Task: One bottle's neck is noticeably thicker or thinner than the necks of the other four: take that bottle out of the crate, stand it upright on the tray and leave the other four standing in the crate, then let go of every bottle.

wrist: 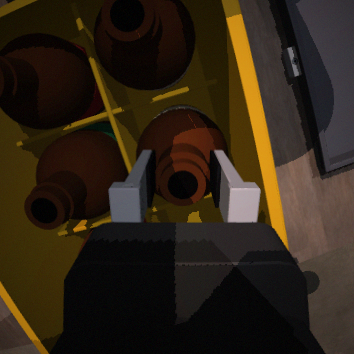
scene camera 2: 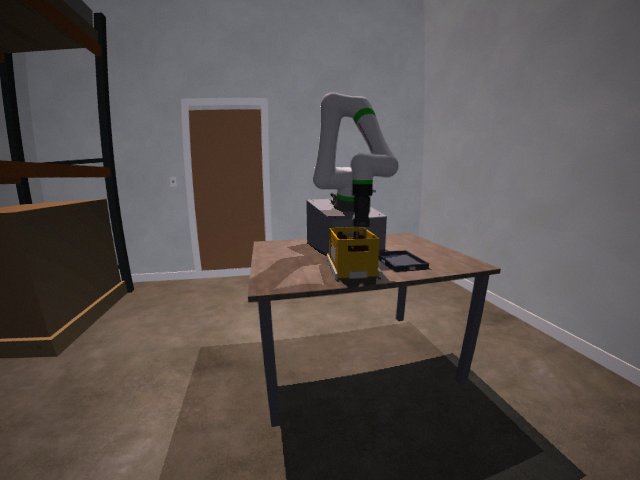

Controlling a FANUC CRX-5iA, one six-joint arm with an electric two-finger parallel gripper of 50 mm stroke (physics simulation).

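Frame: origin at the arm's base, x ahead, y left, z up, level; millimetres.
Seen in the pictures: gripper, fingertip midpoint: [wrist: 182, 166] [scene camera 2: 361, 238]; arm's base, link origin: [scene camera 2: 345, 207].
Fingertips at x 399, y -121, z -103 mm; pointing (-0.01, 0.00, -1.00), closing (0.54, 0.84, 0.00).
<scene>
Offsets run from my fingertips to a thing's middle. Level surfaces: height alone.
The yellow crate @[dz -59, dx -12, dy -44 mm] [scene camera 2: 356, 264] [wrist: 256, 117] stands on the table. My gripper [scene camera 2: 356, 230] [wrist: 182, 166] points down into it and is shut on the neck of a brown bottle @[dz -61, dx +5, dy -3 mm] [wrist: 182, 137], which is in the right-hand compartment beside the crate wall. Three more brown bottles stand in the crate: one @[dz -61, dx -84, dy +22 mm] [wrist: 145, 60] above the held bottle in the wrist view, one @[dz -61, dx -104, dy -62 mm] [wrist: 50, 85] at upper left and one @[dz -61, dx -26, dy -82 mm] [wrist: 87, 167] at left. The gripper body hides the crate's lower part. The dark tray [scene camera 2: 404, 260] [wrist: 340, 107] lies to the right of the crate.
The wooden table @[dz -147 mm] [scene camera 2: 454, 260] carries the crate and tray. The robot's grey base box [scene camera 2: 320, 227] stands behind the crate. Yellow dividers @[dz -96, dx -12, dy -44 mm] [wrist: 102, 95] separate the bottles. The crate wall rises between the held bottle and the tray. A storage rack [scene camera 2: 105, 129] is far left.
</scene>
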